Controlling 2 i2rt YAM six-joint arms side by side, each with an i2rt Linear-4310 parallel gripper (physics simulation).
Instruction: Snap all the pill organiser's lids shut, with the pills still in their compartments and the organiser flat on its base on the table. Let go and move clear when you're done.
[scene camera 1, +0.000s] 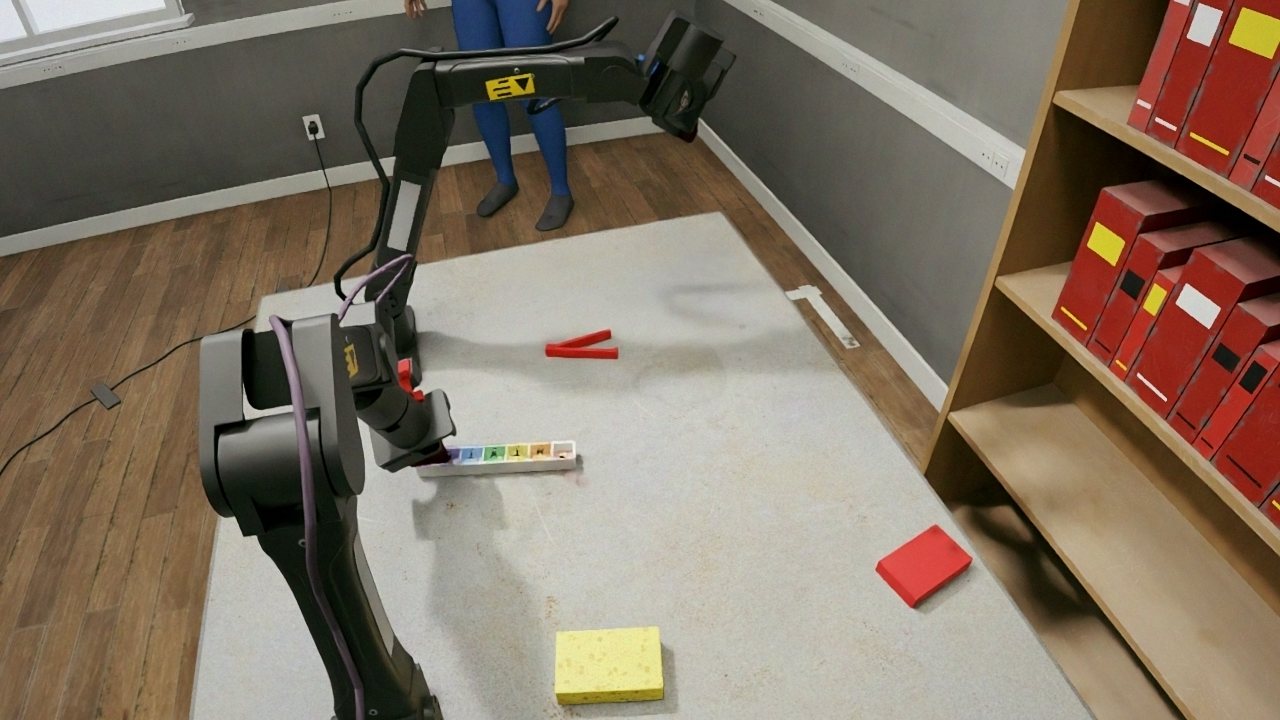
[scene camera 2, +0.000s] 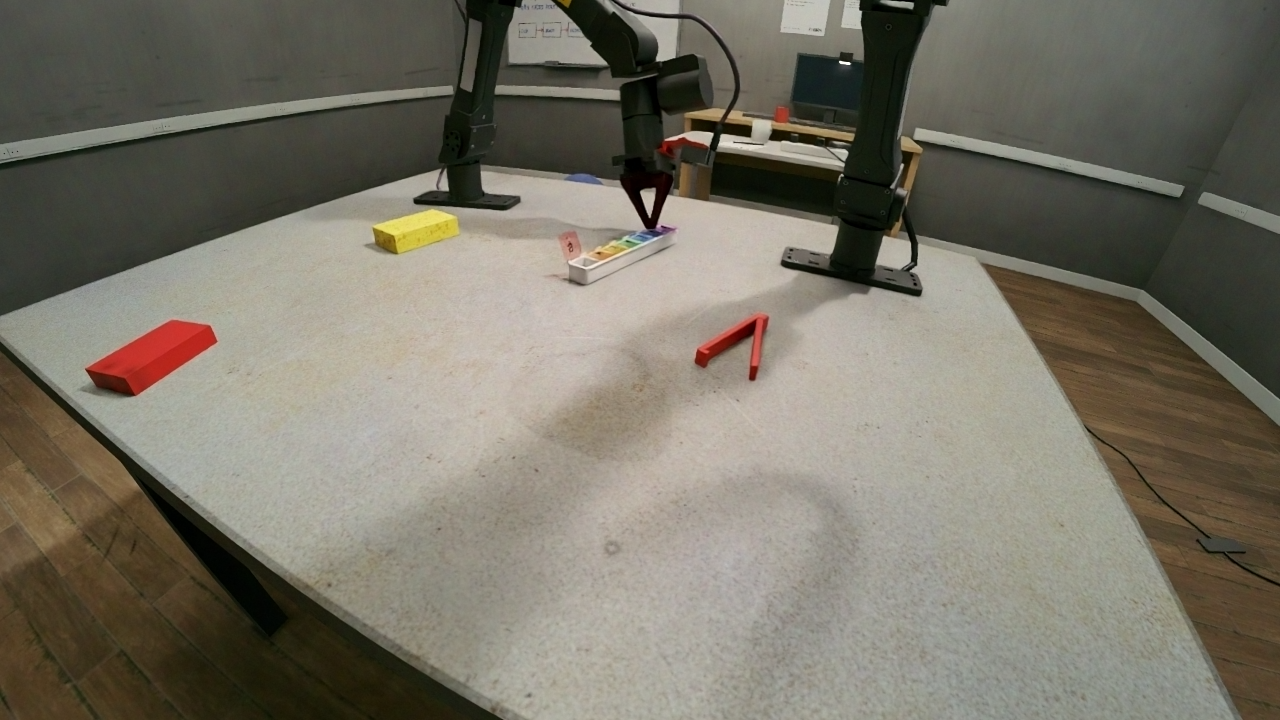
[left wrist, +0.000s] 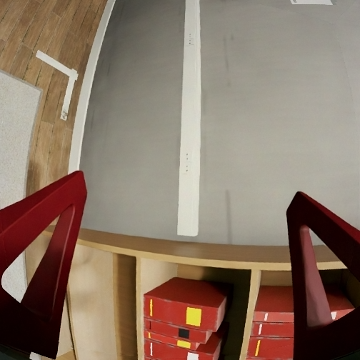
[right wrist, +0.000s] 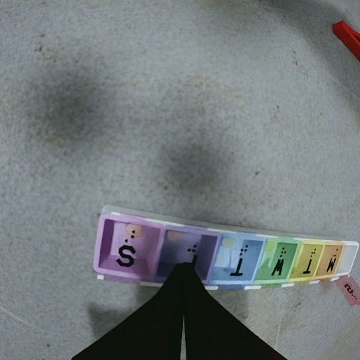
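Seen in the pictures: left gripper, between the fingertips: (scene camera 1: 708, 86); right gripper, between the fingertips: (scene camera 1: 446, 457) (scene camera 2: 650, 228); left arm's base, origin of its link: (scene camera 1: 395, 348) (scene camera 2: 849, 272); right arm's base, origin of its link: (scene camera 2: 466, 202).
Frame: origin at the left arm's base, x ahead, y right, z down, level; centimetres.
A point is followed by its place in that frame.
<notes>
The white pill organiser (scene camera 1: 501, 467) @(z -1.2, x 12.2, y 31.4 cm) (scene camera 2: 626, 260) @(z -1.0, x 14.6, y 28.9 cm) (right wrist: 165, 216) lies flat on its base on the table. In the right wrist view the purple S lid (right wrist: 131, 250), the violet lid beside it, the blue, green, yellow and orange lids lie over their compartments. The red end lid (scene camera 2: 570, 246) @(z -3.8, x 20.0, y 34.2 cm) (right wrist: 350, 290) stands open beside its white compartment. Pills show through several lids. My right gripper (scene camera 2: 651, 225) @(z -2.7, x 5.6, y 28.8 cm) (right wrist: 183, 272) is shut and empty, its tips at the violet lid (right wrist: 172, 250), which they partly cover. My left gripper (left wrist: 192, 192) is open and empty, raised far from the organiser.
A red V-shaped object (scene camera 1: 581, 345) @(z -0.4, x 28.4, y 10.2 cm) (scene camera 2: 735, 342) @(z -0.2, x 27.8, y 12.0 cm) lies behind the organiser in scene camera 1. A yellow sponge (scene camera 1: 608, 665) @(z -2.9, x 17.6, y 62.4 cm) (scene camera 2: 416, 231) @(z -2.5, x 20.4, y 58.9 cm) and a red block (scene camera 1: 923, 564) @(z -2.0, x 54.6, y 62.8 cm) (scene camera 2: 152, 356) @(z -2.0, x 56.2, y 59.9 cm) lie on the table. A bookshelf (scene camera 1: 1002, 268) stands at the right of scene camera 1.
</notes>
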